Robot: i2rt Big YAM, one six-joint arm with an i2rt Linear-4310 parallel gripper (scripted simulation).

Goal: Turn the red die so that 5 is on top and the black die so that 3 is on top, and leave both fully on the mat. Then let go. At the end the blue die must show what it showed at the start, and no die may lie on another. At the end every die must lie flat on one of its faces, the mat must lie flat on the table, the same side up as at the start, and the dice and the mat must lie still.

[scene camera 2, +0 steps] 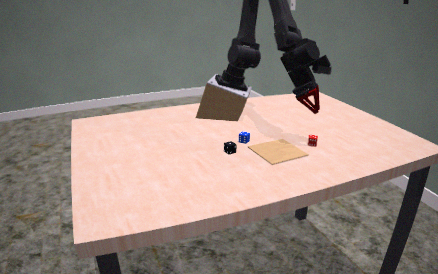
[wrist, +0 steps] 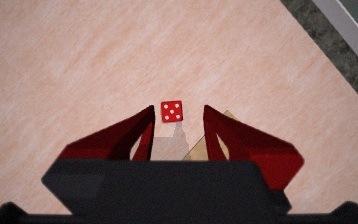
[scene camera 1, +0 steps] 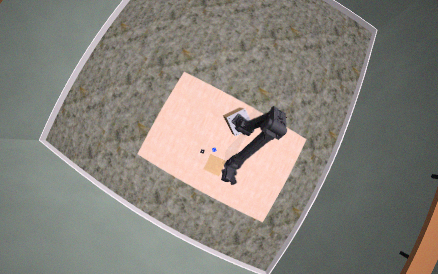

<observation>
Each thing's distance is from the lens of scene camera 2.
tan mat [scene camera 2: 274,152]: 1.07 m
</observation>
